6 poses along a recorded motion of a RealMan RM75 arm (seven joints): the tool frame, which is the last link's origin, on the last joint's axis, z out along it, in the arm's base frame.
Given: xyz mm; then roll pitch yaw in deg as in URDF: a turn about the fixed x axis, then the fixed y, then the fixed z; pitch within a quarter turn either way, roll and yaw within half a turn.
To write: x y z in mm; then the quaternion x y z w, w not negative. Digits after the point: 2 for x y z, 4 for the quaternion.
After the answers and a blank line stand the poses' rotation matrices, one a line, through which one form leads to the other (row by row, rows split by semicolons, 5 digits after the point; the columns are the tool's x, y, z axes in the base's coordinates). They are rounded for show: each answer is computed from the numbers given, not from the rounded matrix.
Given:
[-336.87, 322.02, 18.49, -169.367, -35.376, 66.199]
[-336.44, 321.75, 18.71, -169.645, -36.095, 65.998]
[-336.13, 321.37, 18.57, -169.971, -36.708, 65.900]
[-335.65, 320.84, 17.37, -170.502, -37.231, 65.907]
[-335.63, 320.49, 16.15, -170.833, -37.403, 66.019]
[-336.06, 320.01, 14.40, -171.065, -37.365, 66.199]
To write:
[-336.87, 322.02, 18.49, -0.7793, -0.5416, -0.2052, 0.2392]
[-336.44, 321.75, 18.71, -0.7789, -0.5392, -0.2120, 0.2400]
[-336.13, 321.37, 18.57, -0.7784, -0.5374, -0.2181, 0.2402]
[-335.65, 320.84, 17.37, -0.7781, -0.5359, -0.2243, 0.2389]
[-335.63, 320.49, 16.15, -0.7778, -0.5359, -0.2268, 0.2376]
[-336.06, 320.01, 14.40, -0.7775, -0.5367, -0.2272, 0.2362]

0.32905 0.94235 0.06080; 0.74603 -0.29889 0.59507; 0.57894 -0.15045 -0.80137
0.32869 0.94173 0.07153; 0.73817 -0.30341 0.60253; 0.58913 -0.14524 -0.79488
0.32736 0.94139 0.08138; 0.73181 -0.30707 0.60841; 0.59774 -0.13961 -0.78944
0.32503 0.94113 0.09296; 0.72684 -0.31148 0.61211; 0.60503 -0.13138 -0.78529
0.32286 0.94134 0.09816; 0.72581 -0.31283 0.61265; 0.60742 -0.12656 -0.78424
0.32074 0.94189 0.09984; 0.72719 -0.31242 0.61122; 0.60689 -0.12344 -0.78514

